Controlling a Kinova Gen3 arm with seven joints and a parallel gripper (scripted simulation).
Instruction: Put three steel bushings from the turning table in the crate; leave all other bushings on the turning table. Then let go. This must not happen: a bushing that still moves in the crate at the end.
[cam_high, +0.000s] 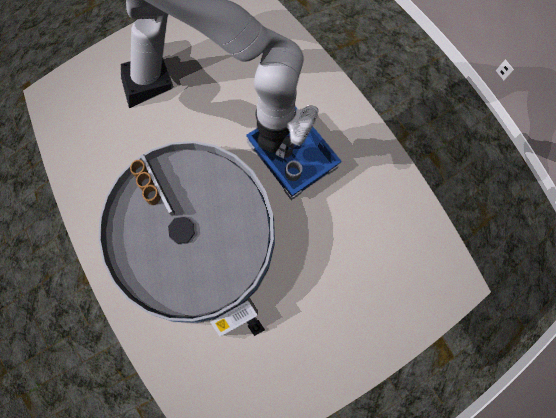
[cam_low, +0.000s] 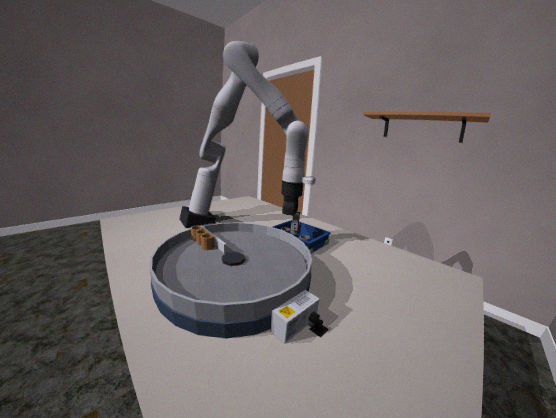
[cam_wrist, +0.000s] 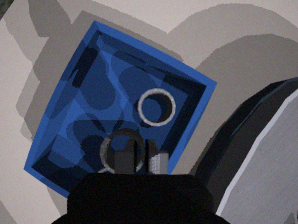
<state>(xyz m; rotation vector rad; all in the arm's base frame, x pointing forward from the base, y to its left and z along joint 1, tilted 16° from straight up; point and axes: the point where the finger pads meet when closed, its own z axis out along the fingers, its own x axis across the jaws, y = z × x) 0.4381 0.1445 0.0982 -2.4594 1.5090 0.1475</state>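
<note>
Right now the blue crate is 30 mm to the left of my hand and 50 mm below it. Round my hand: turning table 20 mm ahead, 300 mm to the right, 30 mm below.
</note>
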